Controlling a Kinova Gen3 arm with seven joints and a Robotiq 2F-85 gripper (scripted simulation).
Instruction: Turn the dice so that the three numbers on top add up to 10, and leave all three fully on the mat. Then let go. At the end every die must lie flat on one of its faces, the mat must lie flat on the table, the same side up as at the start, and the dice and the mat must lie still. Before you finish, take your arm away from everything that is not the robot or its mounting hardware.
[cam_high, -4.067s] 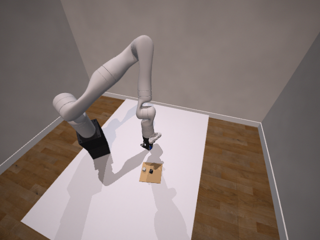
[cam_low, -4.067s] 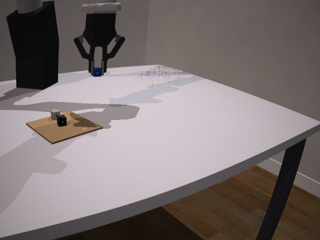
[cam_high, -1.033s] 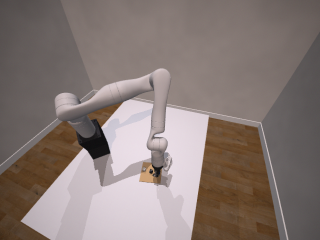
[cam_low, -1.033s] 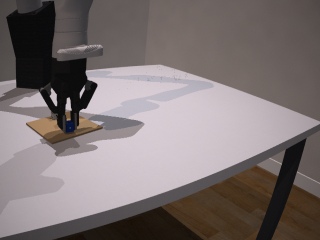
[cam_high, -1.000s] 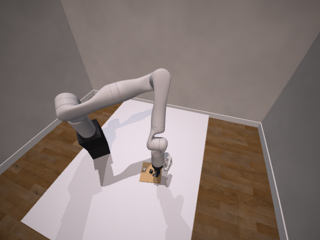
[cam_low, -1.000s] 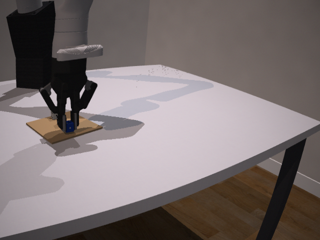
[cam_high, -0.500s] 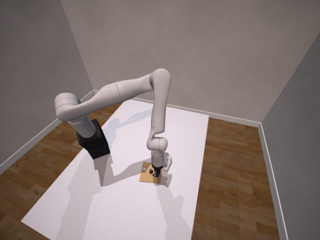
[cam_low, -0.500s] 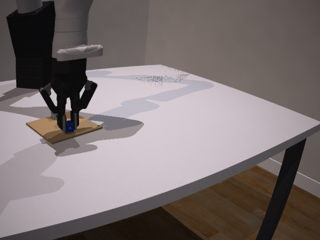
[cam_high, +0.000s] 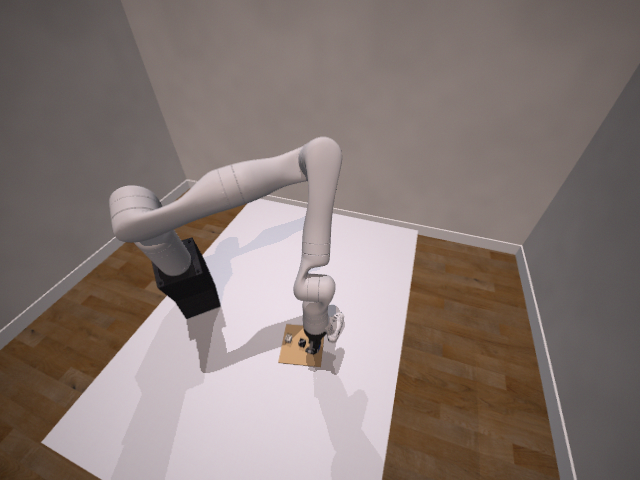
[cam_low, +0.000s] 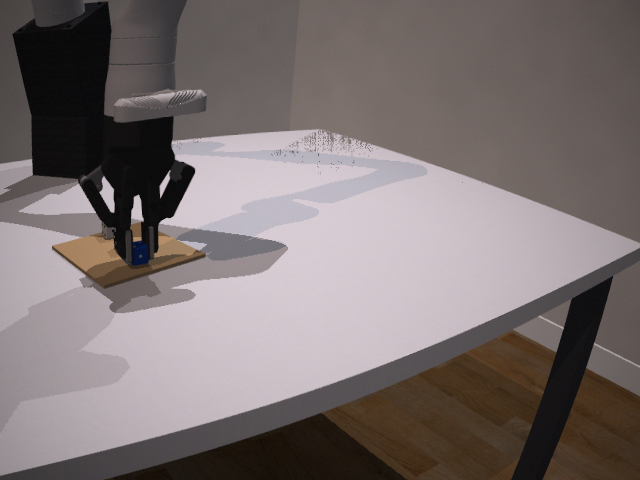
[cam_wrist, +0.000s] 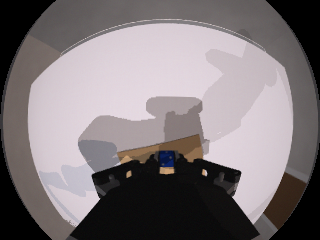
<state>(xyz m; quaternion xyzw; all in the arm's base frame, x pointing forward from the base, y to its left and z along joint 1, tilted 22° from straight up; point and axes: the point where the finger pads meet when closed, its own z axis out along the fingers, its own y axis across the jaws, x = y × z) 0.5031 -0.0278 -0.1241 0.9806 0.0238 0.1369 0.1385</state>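
Now: hand 1 cm above the blue die. Also, from my hand: white die 10 cm behind, 2 cm below; then tan mat 5 cm behind, 3 cm below; then black die 5 cm behind, 2 cm below.
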